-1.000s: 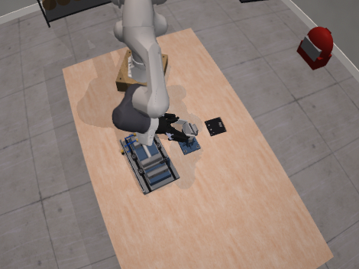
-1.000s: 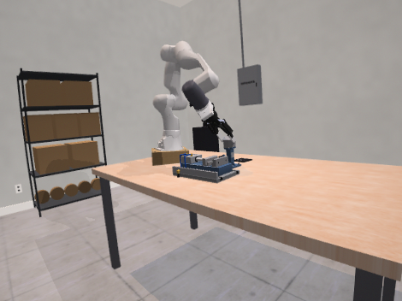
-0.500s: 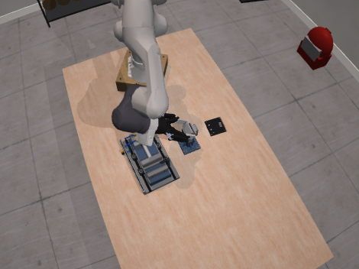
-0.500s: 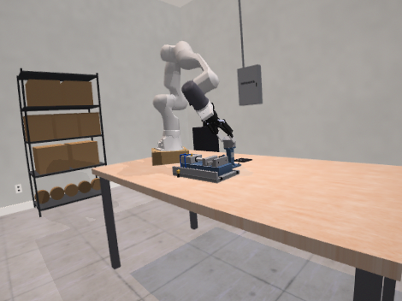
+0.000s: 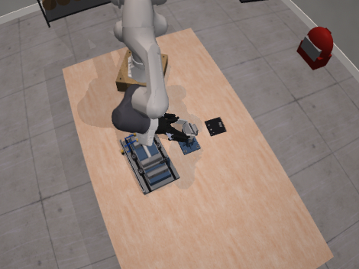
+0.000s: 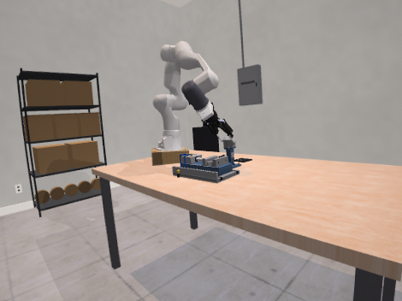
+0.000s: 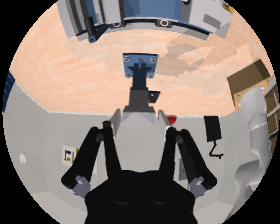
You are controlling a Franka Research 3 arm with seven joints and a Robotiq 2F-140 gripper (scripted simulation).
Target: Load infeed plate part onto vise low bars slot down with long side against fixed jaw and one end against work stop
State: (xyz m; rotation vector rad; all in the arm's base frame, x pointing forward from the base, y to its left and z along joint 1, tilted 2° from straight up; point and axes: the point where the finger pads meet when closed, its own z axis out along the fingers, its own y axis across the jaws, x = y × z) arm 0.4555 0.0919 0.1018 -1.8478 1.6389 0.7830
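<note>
My gripper is now 2 cm to the right of the part and 1 cm above it. The rest, counted from my hand: vise (3 cm ahead, 19 cm to the right, 13 cm below); then black infeed plate (6 cm behind, 19 cm to the left, 17 cm below).
</note>
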